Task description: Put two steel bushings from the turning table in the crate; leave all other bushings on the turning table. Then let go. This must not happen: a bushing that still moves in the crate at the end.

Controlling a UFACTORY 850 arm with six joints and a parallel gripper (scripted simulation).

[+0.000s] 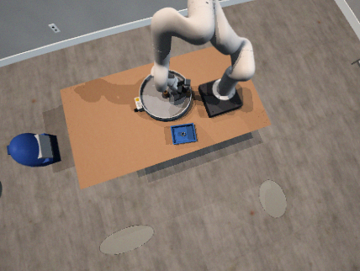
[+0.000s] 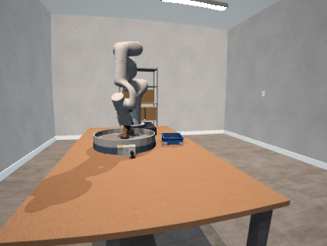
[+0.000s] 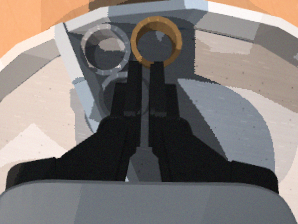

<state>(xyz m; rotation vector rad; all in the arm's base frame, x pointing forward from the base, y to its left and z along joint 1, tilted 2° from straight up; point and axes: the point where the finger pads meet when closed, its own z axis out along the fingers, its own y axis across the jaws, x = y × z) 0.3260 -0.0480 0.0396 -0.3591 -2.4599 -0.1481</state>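
My gripper is now 80 mm short of the blue crate, 330 mm to the right of it and 80 mm above it. The rest, counted from my hand: grey turning table (150 mm ahead, 20 mm to the right, 50 mm below).
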